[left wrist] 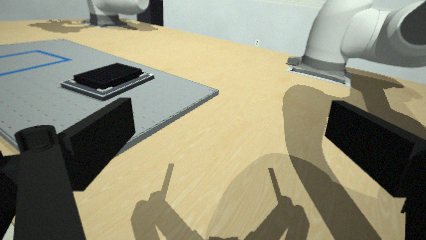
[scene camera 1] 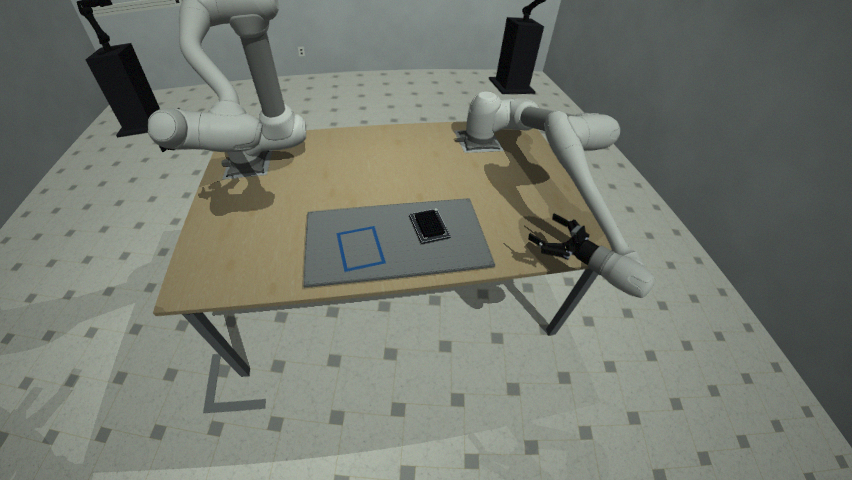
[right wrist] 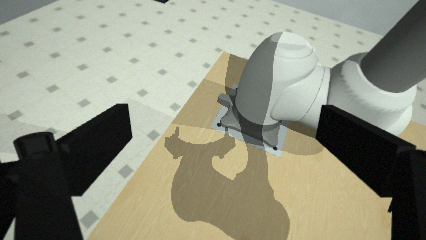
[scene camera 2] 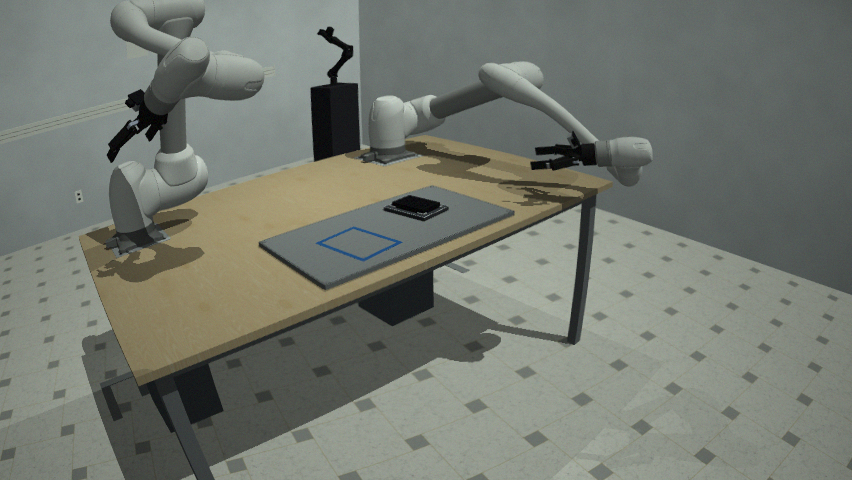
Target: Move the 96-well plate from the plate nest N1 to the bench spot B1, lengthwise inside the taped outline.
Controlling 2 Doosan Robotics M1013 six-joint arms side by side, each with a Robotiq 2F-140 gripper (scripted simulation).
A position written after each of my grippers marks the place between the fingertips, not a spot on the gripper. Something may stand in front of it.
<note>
In view: my left gripper point(scene camera 2: 533, 158), my right gripper point(scene camera 2: 129, 147) and a black 96-well plate point(left wrist: 115, 74).
My left gripper also shows in the left wrist view point(left wrist: 230, 117) and in scene camera 1 point(scene camera 1: 541, 225). My right gripper is seen too in the right wrist view point(right wrist: 224, 121). The right wrist view does not show the black 96-well plate: it is out of frame.
</note>
